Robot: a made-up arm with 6 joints.
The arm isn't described. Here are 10 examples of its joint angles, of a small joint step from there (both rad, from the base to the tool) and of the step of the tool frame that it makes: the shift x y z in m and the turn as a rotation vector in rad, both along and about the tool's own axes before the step.
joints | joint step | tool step
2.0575 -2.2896 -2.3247 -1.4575 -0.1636 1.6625 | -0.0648 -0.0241 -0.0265 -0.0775 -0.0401 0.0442 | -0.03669 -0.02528 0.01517 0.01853 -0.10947 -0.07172
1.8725 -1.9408 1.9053 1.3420 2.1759 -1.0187 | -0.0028 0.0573 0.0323 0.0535 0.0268 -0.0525 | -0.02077 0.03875 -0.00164 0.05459 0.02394 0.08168
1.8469 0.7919 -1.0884 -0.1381 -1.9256 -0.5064 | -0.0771 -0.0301 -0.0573 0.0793 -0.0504 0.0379 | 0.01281 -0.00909 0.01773 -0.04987 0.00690 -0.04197
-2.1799 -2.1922 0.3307 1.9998 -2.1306 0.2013 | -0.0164 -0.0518 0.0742 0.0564 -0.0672 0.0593 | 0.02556 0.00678 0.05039 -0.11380 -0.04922 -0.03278
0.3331 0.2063 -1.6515 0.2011 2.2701 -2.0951 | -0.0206 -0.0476 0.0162 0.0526 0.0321 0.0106 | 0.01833 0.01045 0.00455 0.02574 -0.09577 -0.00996
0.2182 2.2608 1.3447 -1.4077 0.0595 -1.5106 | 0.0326 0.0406 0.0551 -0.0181 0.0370 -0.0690 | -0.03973 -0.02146 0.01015 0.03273 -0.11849 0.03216
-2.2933 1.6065 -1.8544 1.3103 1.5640 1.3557 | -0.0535 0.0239 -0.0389 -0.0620 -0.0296 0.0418 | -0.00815 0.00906 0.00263 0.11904 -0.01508 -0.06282
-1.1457 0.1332 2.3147 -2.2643 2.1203 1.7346 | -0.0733 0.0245 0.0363 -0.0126 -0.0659 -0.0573 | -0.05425 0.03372 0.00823 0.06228 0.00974 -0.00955
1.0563 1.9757 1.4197 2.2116 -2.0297 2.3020 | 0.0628 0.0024 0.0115 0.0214 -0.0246 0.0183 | -0.01348 0.01730 0.03933 0.02172 -0.06138 0.00976
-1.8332 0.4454 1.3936 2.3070 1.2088 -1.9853 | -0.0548 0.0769 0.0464 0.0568 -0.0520 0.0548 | 0.01386 -0.00188 -0.05748 0.14951 0.12304 -0.03181
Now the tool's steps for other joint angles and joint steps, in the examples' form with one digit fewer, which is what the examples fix.
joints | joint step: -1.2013 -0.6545 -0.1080 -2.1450 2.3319 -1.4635 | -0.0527 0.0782 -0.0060 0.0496 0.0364 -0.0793
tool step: 0.0105 0.0021 0.0077 0.0701 -0.0520 -0.0395
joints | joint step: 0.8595 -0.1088 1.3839 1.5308 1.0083 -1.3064 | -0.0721 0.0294 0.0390 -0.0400 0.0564 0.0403
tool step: 0.0075 0.0156 -0.0677 -0.0671 0.0350 -0.0300
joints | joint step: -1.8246 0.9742 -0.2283 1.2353 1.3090 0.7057 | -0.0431 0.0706 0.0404 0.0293 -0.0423 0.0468
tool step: -0.0113 -0.0251 0.0090 -0.1515 -0.0079 -0.0480
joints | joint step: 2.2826 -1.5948 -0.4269 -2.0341 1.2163 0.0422 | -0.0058 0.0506 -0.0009 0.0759 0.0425 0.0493
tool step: 0.0022 -0.0099 -0.0097 0.0405 0.1157 0.0053
